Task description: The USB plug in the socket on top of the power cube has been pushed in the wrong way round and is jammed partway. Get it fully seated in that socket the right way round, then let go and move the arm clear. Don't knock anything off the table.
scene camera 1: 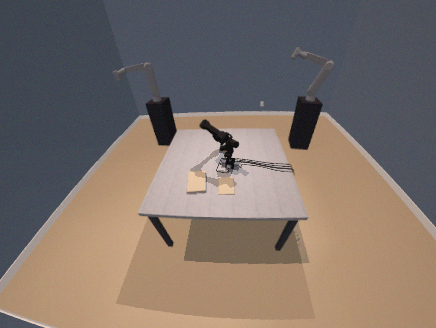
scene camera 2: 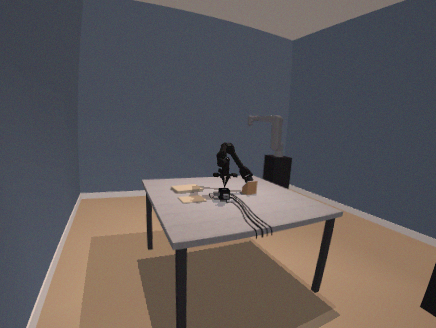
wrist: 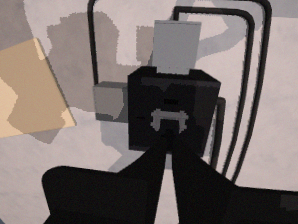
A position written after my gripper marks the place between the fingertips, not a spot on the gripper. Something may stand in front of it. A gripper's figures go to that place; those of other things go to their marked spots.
Scene:
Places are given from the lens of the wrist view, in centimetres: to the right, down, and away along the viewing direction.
my gripper [wrist: 169, 143]: 2, 2, 11
black power cube [wrist: 197, 93]: 4, -2, 12

